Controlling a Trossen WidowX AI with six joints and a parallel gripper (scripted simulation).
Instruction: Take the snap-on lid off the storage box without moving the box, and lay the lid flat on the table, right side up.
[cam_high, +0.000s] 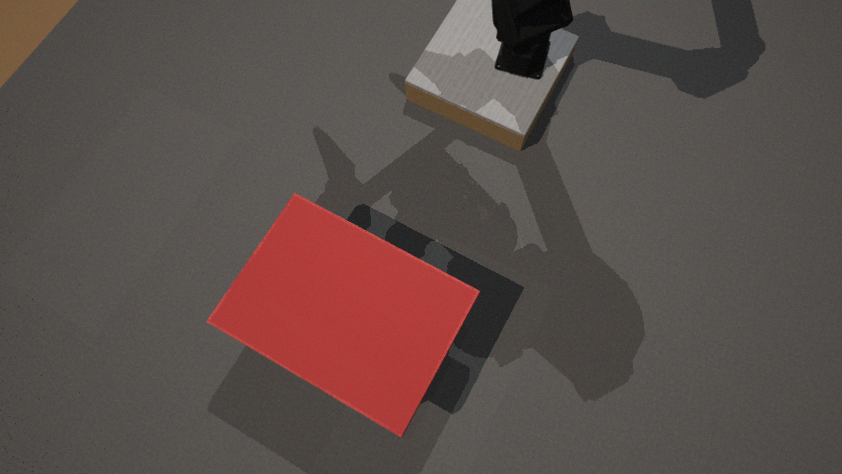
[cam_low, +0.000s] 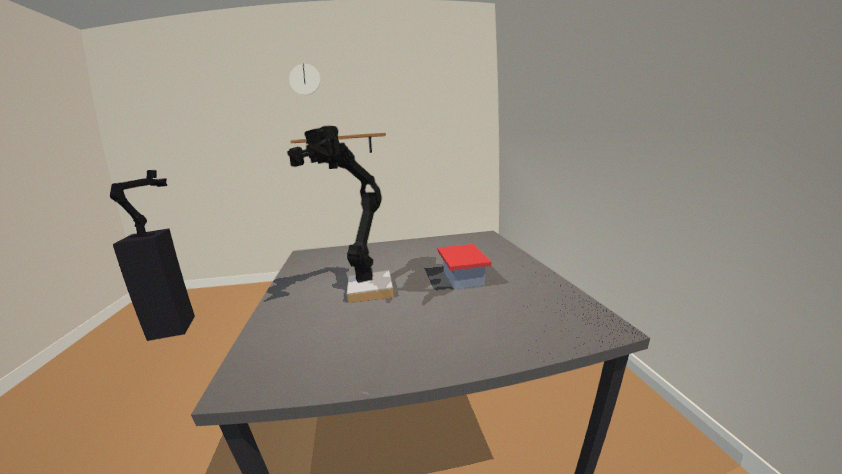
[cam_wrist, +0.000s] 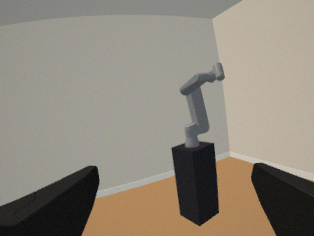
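My gripper tip is now 610 mm short of the red lid, 100 mm to the right of it and 480 mm above it. The rest, counted from my gripper tip: grey-blue storage box (610 mm ahead, 100 mm to the left, 540 mm below).
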